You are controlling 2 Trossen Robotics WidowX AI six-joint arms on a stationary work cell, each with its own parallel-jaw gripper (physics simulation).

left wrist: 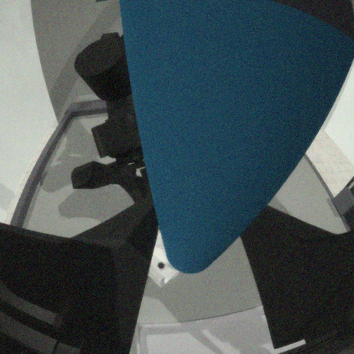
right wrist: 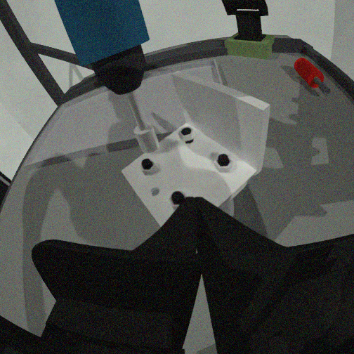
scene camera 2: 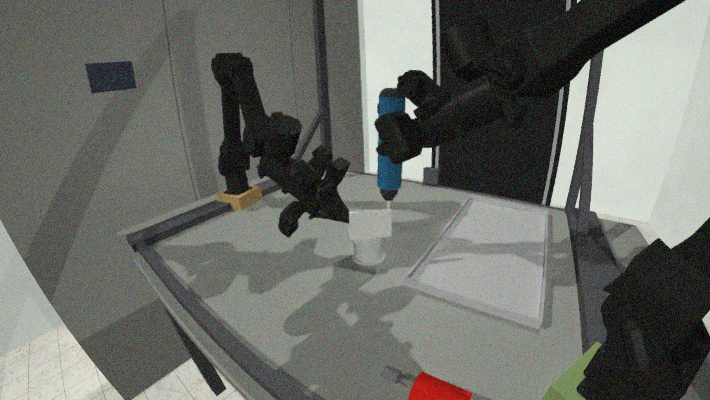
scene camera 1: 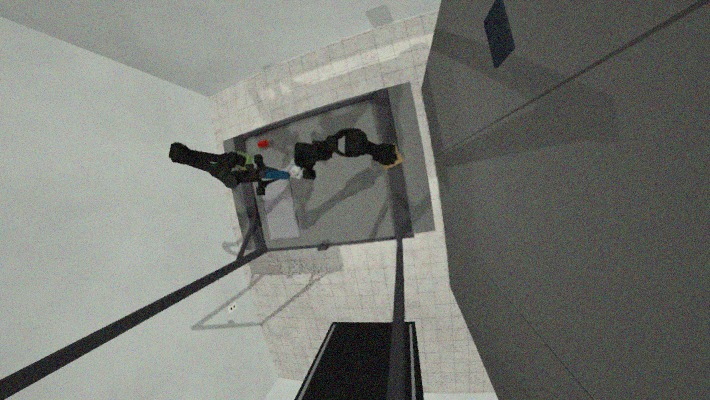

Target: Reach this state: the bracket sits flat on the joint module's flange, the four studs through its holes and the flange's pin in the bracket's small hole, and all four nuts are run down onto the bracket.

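Frame: origin at the left arm's base, x ahead, y left, z up, level; centimetres.
Seen in the pictures: left gripper, between the fingertips: (scene camera 2: 385,148) (scene camera 1: 278,174); right gripper, between the fingertips: (scene camera 2: 352,221) (scene camera 1: 301,167); left arm's base, origin of its link: (scene camera 2: 619,395) (scene camera 1: 241,160); right arm's base, origin of its link: (scene camera 2: 238,190) (scene camera 1: 389,156).
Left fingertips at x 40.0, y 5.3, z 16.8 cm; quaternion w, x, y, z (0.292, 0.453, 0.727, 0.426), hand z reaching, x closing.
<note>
Offsets run from my left fingertips to a thing's middle. "spot": to the spot under its first point.
The white bracket @(dz -12.3, dx +1.2, dy +3.1 cm) (scene camera 1: 296,172) (scene camera 2: 370,224) (left wrist: 161,276) (right wrist: 170,177) sits on the pale cylindrical joint module @(dz -16.8, dx +1.2, dy +3.1 cm) (scene camera 2: 369,254). In the right wrist view, dark stud ends show at its four holes; light nuts show around the left stud (right wrist: 147,164) and right stud (right wrist: 223,160). The small hole (right wrist: 155,191) looks grey; its pin is unclear. My left gripper (scene camera 2: 391,112) is shut on the blue driver @(spot: dz -3.4, dx -2.3, dy +0.5 cm) (scene camera 2: 390,172) (left wrist: 215,125) (right wrist: 102,30), nearly upright. Its socket (right wrist: 146,139) is above the plate, beside the left stud. My right gripper (right wrist: 192,204) is shut and empty at the bracket's near corner, partly hiding the front stud.
A red-handled tool @(dz -18.8, dx -27.4, dy +10.2 cm) (scene camera 1: 263,143) (scene camera 2: 440,387) (right wrist: 308,71) lies on the table. A shallow pale tray @(dz -19.7, dx -7.7, dy -22.0 cm) (scene camera 1: 284,222) (scene camera 2: 480,300) lies right of the module in scene camera 2. The arm bases are orange @(dz -18.5, dx +44.0, dy +26.1 cm) (scene camera 1: 398,159) (scene camera 2: 241,200) and green @(spot: dz -16.8, dx -35.4, dy -2.5 cm) (scene camera 2: 565,377) (right wrist: 249,47).
</note>
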